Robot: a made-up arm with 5 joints. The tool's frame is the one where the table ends. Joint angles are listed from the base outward.
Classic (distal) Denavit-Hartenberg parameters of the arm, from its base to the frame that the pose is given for. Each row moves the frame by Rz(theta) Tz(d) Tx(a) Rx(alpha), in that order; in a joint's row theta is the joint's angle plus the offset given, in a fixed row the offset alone. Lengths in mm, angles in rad.
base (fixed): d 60  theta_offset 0  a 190  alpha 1.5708
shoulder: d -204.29  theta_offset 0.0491  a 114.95  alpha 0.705
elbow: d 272.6  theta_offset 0  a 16.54  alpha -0.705
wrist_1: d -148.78  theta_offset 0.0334  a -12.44  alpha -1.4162
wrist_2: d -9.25  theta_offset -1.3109  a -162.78  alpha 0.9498
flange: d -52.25  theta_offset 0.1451  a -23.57  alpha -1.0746
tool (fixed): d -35.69  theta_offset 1.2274  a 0  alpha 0
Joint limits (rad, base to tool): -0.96..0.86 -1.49..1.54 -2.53..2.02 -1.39..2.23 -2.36..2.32
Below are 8 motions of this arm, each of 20 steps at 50 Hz.
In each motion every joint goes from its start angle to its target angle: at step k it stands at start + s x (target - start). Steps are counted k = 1, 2, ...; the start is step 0. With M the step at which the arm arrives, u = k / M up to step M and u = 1 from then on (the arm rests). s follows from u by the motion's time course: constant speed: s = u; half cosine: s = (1 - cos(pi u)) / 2; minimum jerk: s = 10 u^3 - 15 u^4 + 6 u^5.
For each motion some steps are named. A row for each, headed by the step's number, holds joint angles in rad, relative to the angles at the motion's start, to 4 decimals.
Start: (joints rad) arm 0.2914 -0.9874 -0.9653 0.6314 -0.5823
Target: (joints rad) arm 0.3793 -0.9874 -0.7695 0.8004 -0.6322
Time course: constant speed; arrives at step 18
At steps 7, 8, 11, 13, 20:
7: 0.0342 0.0000 0.0761 0.0657 -0.0194
8: 0.0391 0.0000 0.0870 0.0751 -0.0222
11: 0.0537 0.0000 0.1197 0.1033 -0.0305
13: 0.0635 0.0000 0.1414 0.1221 -0.0360
20: 0.0879 0.0000 0.1958 0.1690 -0.0499

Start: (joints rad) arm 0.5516 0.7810 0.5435 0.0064 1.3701
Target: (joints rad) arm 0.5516 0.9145 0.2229 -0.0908 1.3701
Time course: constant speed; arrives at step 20
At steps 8, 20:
8: 0.0000 0.0534 -0.1282 -0.0389 0.0000
20: 0.0000 0.1335 -0.3206 -0.0972 0.0000

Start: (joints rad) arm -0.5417 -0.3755 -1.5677 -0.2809 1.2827
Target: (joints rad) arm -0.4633 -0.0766 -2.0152 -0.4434 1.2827
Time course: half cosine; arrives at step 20
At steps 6, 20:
6: 0.0162 0.0616 -0.0922 -0.0335 0.0000
20: 0.0784 0.2989 -0.4475 -0.1625 0.0000

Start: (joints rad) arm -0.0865 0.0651 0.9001 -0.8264 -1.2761
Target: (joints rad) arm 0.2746 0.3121 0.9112 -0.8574 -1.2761
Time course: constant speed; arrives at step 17
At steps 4, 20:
4: 0.0850 0.0581 0.0026 -0.0073 0.0000
20: 0.3611 0.2470 0.0111 -0.0310 0.0000

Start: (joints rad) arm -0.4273 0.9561 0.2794 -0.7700 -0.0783
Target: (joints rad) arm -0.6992 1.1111 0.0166 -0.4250 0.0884
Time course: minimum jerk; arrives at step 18
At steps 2, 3, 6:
2: -0.0031 0.0018 -0.0030 0.0040 0.0019
3: -0.0097 0.0055 -0.0093 0.0122 0.0059
6: -0.0571 0.0325 -0.0552 0.0724 0.0350

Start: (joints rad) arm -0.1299 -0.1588 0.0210 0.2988 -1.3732
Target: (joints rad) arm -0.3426 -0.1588 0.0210 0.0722 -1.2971
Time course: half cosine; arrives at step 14
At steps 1, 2, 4, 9, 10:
1: -0.0027 0.0000 0.0000 -0.0028 0.0010
2: -0.0105 0.0000 0.0000 -0.0112 0.0038
4: -0.0400 0.0000 0.0000 -0.0427 0.0143
9: -0.1525 0.0000 0.0000 -0.1625 0.0546
10: -0.1727 0.0000 0.0000 -0.1839 0.0618

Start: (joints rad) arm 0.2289 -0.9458 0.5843 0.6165 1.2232
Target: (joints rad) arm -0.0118 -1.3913 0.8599 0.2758 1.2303
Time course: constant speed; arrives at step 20
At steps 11, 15, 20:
11: -0.1324 -0.2450 0.1516 -0.1874 0.0039
15: -0.1805 -0.3341 0.2067 -0.2555 0.0053
20: -0.2407 -0.4455 0.2756 -0.3407 0.0071

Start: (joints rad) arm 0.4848 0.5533 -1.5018 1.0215 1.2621
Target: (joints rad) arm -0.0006 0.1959 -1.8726 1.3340 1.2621
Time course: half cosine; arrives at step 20
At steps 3, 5, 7, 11, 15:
3: -0.0265 -0.0195 -0.0202 0.0170 0.0000
5: -0.0711 -0.0523 -0.0543 0.0458 0.0000
7: -0.1325 -0.0976 -0.1012 0.0853 0.0000
11: -0.2807 -0.2067 -0.2144 0.1807 0.0000
15: -0.4143 -0.3051 -0.3165 0.2667 0.0000

